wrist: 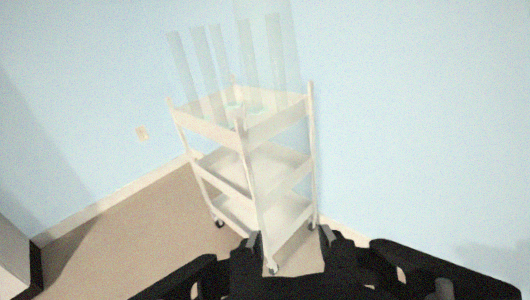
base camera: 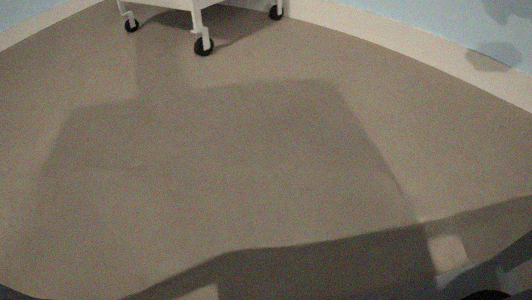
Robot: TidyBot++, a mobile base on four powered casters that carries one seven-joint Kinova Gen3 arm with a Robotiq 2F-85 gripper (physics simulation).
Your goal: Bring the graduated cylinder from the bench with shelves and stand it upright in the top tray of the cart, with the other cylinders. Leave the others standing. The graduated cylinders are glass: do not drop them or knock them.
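Places are measured from the arm's base along level axes (x ahead, y left, z up), in metres.
Pixels of known places: gripper, fingertip midpoint: [wrist: 290,240].
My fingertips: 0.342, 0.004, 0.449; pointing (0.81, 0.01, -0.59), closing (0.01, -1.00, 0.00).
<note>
For each thing: its middle in the pictures, then the offset to it from my fingertips, as dx, dy, dz. Level surfaces: height alone.
- clear graduated cylinder, body centre: [wrist: 279,147] +0.031, +0.000, +0.064
- wall outlet, body centre: [wrist: 142,133] +1.289, +1.012, -0.446
- floor, its level: dz -0.846
My gripper [wrist: 290,240] is shut on a clear graduated cylinder [wrist: 261,9], which runs from between the fingers up past the top edge of the wrist view. Its ends are hard to make out. The white three-tier cart [wrist: 312,150] [base camera: 197,17] stands beyond the gripper; its wheels and lower legs show at the top of the base camera view. Several clear cylinders [wrist: 183,72] [wrist: 206,75] [wrist: 275,50] stand upright in its top tray [wrist: 200,124], partly seen through the held cylinder. The gripper does not show in the base camera view.
Blue walls [wrist: 400,125] [base camera: 440,15] with a pale baseboard [wrist: 125,191] [base camera: 350,27] rise close behind the cart. A wall outlet [wrist: 142,133] is left of it. A grey block with a black edge [wrist: 35,267] stands at the lower left of the wrist view. Shadows cross the floor [base camera: 470,150].
</note>
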